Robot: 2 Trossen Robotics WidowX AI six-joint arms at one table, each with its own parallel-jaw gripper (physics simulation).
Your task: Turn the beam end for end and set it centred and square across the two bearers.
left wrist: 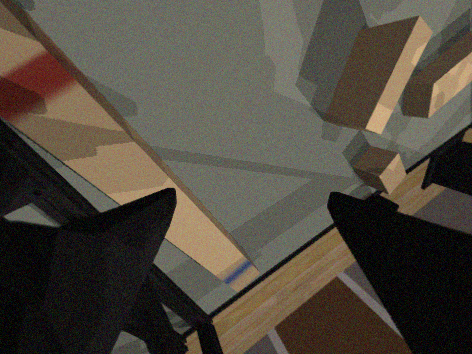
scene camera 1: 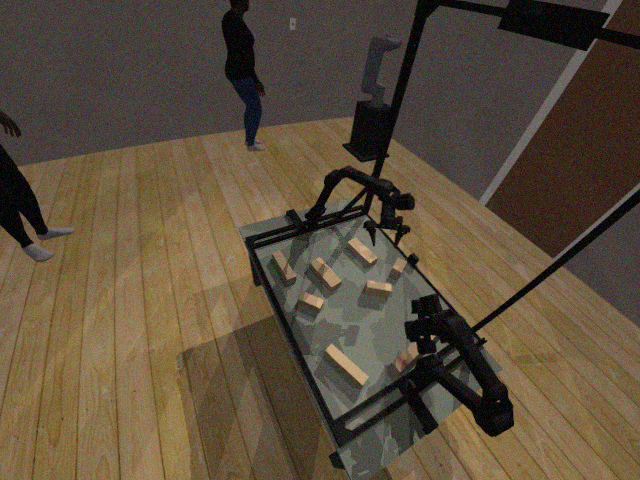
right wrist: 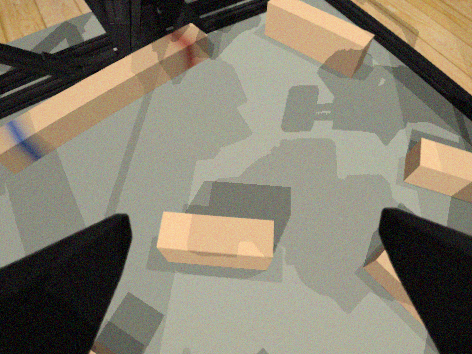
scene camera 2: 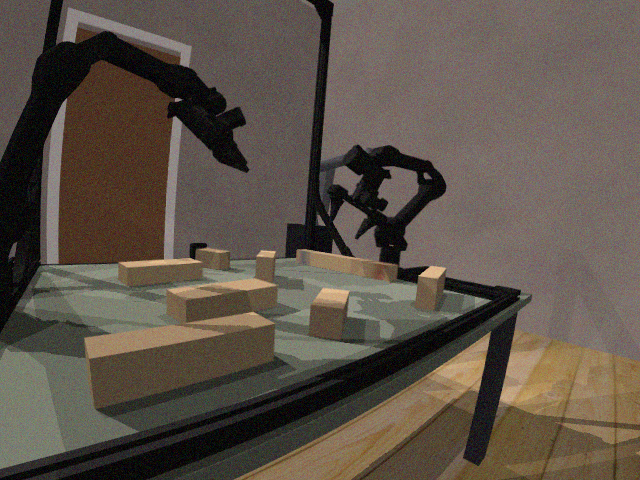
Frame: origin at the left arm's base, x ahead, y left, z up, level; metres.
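Where they show: left gripper, fingertip midpoint: (left wrist: 252, 197) (right wrist: 131, 44) (scene camera 2: 343, 231); right gripper, fingertip midpoint: (scene camera 1: 384, 247) (right wrist: 255, 223) (scene camera 2: 247, 168); left arm's base, link origin: (scene camera 1: 419, 378) (right wrist: 145, 32); right arm's base, link origin: (scene camera 1: 312, 223).
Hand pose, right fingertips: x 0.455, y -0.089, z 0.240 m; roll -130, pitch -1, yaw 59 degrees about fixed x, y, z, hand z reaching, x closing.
Each offset is from my right fingertips to the top centre of the thing.
The long wooden beam {0.014 m right, 0.352 m back, 0.215 m down} (scene camera 1: 405, 357) (scene camera 2: 343, 264) (left wrist: 145, 165) (right wrist: 100, 90) lies on the table beside the rail at the left arm's base. It has a red band towards one end and a blue band near the other. In scene camera 1 the left arm hides part of it. Several plain wooden blocks lie about; I cannot tell which two are the bearers. My left gripper (scene camera 2: 345, 227) (left wrist: 252, 197) is open and empty, above the table near the beam's blue-banded end. My right gripper (scene camera 1: 385, 243) (right wrist: 255, 223) is open and empty, high above the table.
Blocks include one {0.009 m left, 0.064 m back, 0.196 m down} (scene camera 1: 378, 288) (scene camera 2: 265, 266) (right wrist: 217, 240) near mid-table, one {0.319 m left, 0.015 m ahead, 0.215 m down} (scene camera 1: 311, 301) (scene camera 2: 329, 313) beyond it, and a long one {0.326 m left, 0.285 m back, 0.196 m down} (scene camera 1: 346, 364) (scene camera 2: 430, 288) (right wrist: 317, 37) near the side rail. Others stand nearer the right arm. Black rails edge the table.
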